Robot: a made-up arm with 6 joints.
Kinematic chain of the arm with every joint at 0, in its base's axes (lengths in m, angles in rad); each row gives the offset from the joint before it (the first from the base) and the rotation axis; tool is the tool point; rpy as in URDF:
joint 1: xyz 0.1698 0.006 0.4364 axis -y
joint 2: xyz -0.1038 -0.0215 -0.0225 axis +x
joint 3: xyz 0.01 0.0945 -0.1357 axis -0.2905 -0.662 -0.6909
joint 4: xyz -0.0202 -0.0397 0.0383 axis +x
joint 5: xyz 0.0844 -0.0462 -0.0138 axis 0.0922 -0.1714 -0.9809
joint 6: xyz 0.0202 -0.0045 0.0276 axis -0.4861 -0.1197 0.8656
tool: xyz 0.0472 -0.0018 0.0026 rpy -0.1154 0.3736 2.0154
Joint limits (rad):
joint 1: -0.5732..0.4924
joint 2: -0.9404..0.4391
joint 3: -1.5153..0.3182
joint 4: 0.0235..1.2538
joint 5: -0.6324..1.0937
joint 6: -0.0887..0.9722
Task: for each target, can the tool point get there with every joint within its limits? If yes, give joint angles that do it. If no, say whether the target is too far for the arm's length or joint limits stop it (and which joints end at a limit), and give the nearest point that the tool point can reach.
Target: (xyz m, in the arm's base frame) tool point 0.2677 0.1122 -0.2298
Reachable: no: too far | nearest point 0.2183 0.0455 0.1063 | short by 0.346 m
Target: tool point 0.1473 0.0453 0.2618
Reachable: yes | joints -0.3755 0.3079 -0.2392 0.8134 0.4937 0.3655
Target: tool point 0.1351 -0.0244 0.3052
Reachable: yes | joints -0.4293 0.0466 0.0718 0.6648 0.5434 0.5921
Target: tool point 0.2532 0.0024 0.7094
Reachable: no: joint limits stop it (at a limit: joint 1, joint 2, joint 3, joint 4, joint 5) | nearest point 0.1229 -0.0892 0.4617 | short by 0.294 m
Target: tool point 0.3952 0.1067 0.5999
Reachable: no: joint limits stop it (at a limit: joint 1, joint 2, joint 4) | nearest point 0.2792 0.0903 0.3640 | short by 0.263 m
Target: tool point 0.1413 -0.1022 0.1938
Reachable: yes | joints -0.2633 -0.6049 -0.8398 0.6979 0.8833 0.3086
